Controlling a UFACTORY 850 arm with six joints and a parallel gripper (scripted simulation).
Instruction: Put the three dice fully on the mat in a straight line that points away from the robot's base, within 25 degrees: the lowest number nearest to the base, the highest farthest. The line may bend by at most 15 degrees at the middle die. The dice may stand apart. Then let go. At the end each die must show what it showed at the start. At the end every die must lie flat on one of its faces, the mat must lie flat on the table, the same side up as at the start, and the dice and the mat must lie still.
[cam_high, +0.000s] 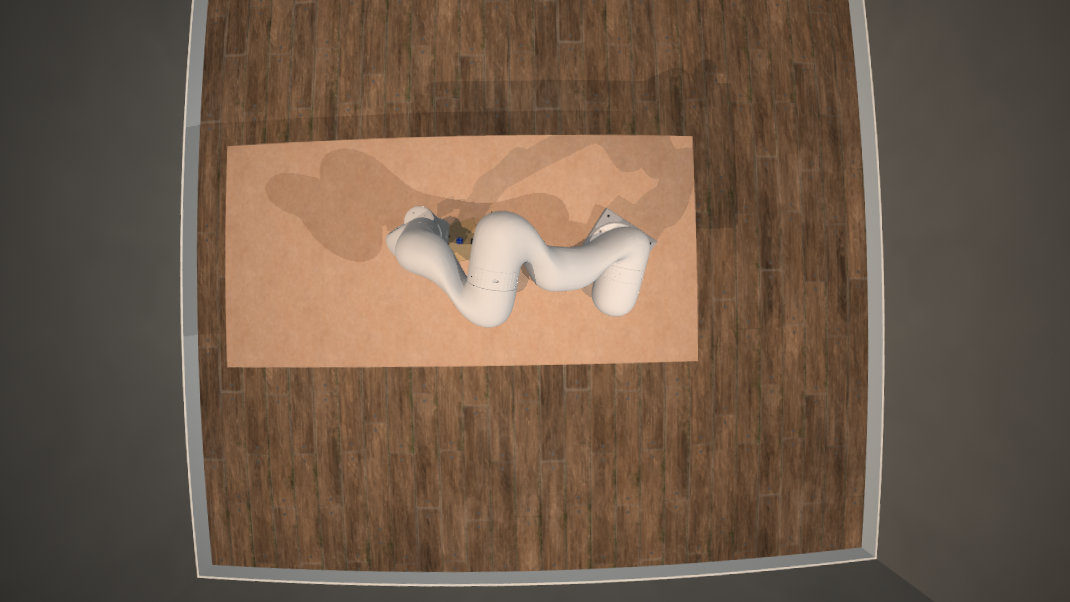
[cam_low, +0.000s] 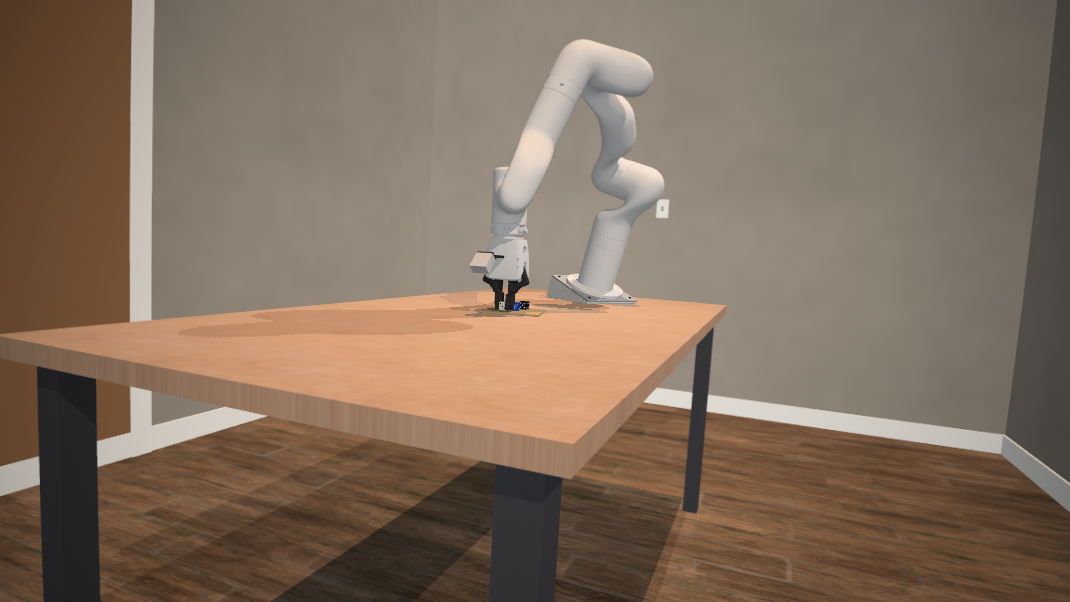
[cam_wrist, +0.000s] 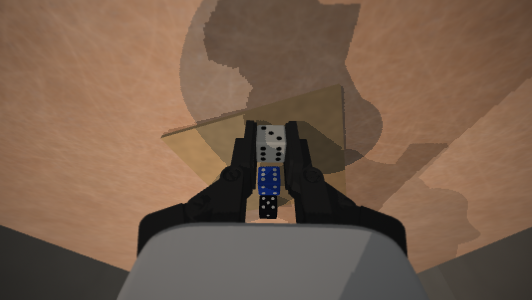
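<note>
Now: the white die 10 mm below my hand. Round my hand: black die: 100 mm behind, 10 mm to the right, 20 mm below; then blue die: 50 mm behind, 20 mm below; then mat: 50 mm behind, 30 mm below.
</note>
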